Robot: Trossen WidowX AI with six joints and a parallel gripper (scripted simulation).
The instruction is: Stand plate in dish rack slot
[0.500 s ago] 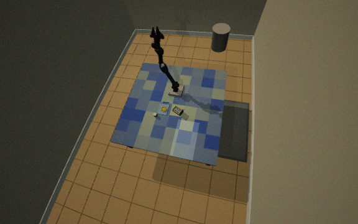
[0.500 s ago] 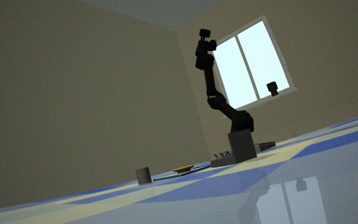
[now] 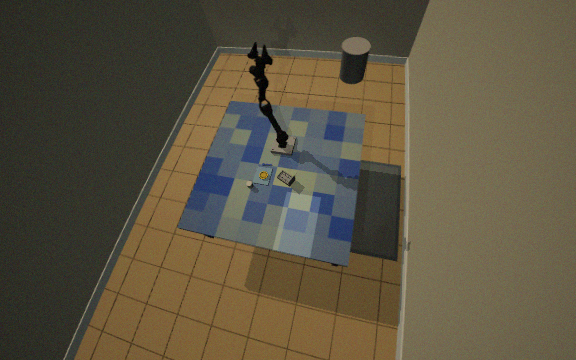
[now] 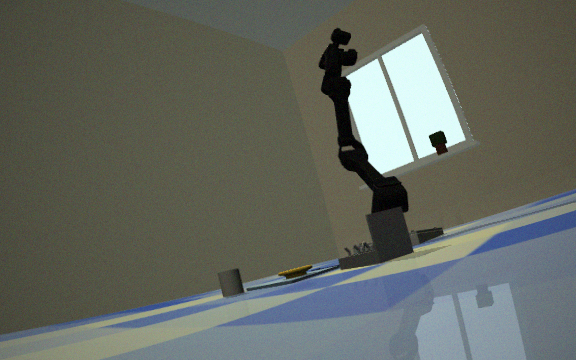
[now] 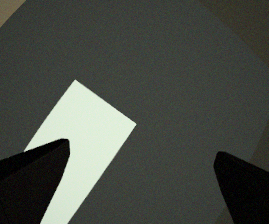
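My gripper tip is now 53 cm short of the yellow plate, 1 cm to the right of it and 77 cm above it. From my gripper tip the other things lie so: light-blue mat (53 cm ahead, 78 cm below); then dish rack (52 cm ahead, 20 cm to the left, 76 cm below); then cup (63 cm ahead, 7 cm to the right, 76 cm below).
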